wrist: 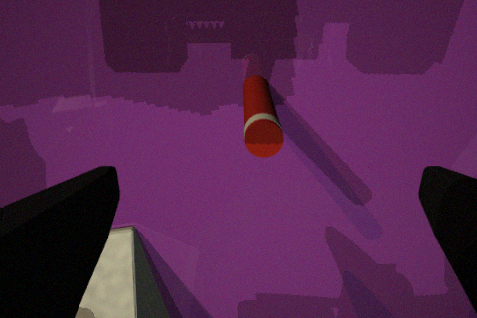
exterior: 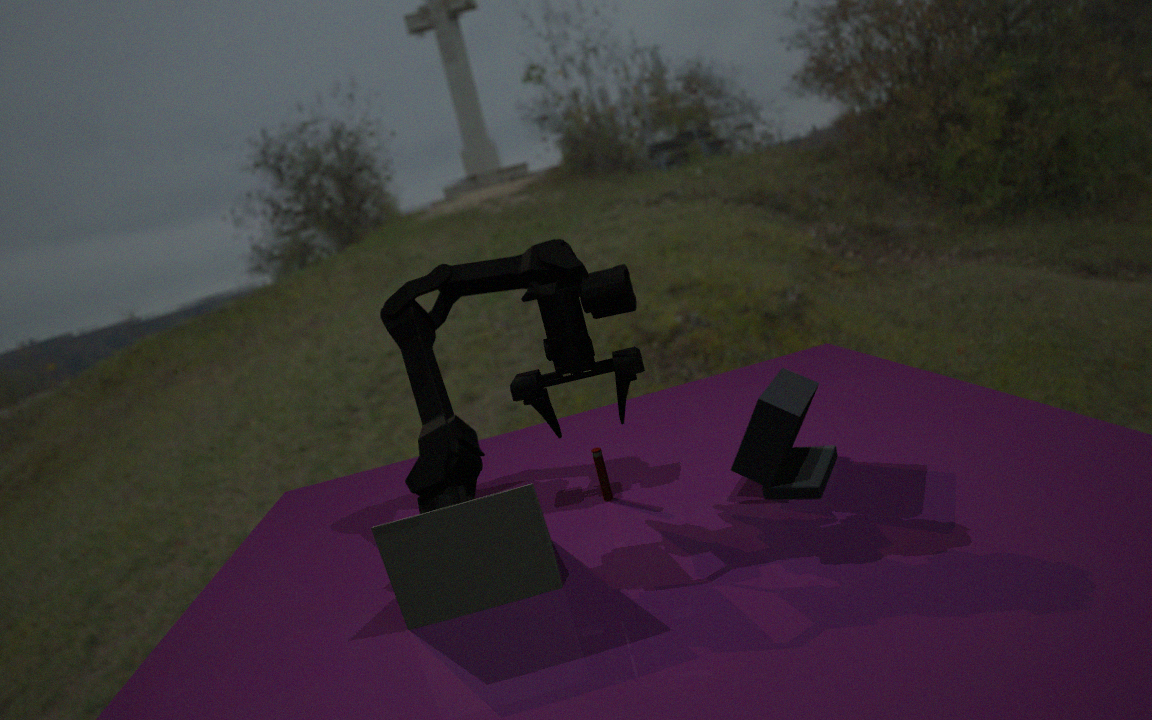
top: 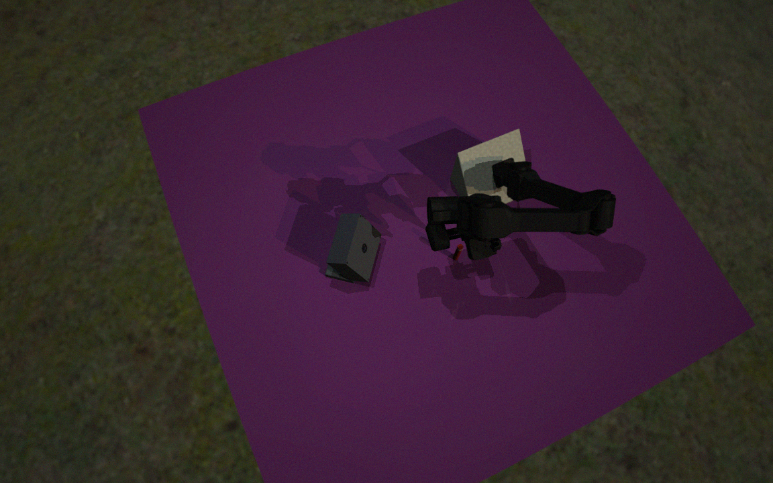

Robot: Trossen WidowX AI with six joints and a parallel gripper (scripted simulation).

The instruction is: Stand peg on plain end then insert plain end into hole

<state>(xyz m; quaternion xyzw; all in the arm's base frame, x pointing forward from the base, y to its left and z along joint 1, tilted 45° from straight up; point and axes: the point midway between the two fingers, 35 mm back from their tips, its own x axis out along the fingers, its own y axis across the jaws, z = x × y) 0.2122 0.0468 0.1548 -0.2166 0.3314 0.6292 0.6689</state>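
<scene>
The red peg lies 50 mm below my gripper tip. Round my gripper tip: grey sloped panel 240 mm ahead, 100 mm to the right, 30 mm below; dark foot 250 mm ahead, 120 mm to the right, 100 mm below.
</scene>
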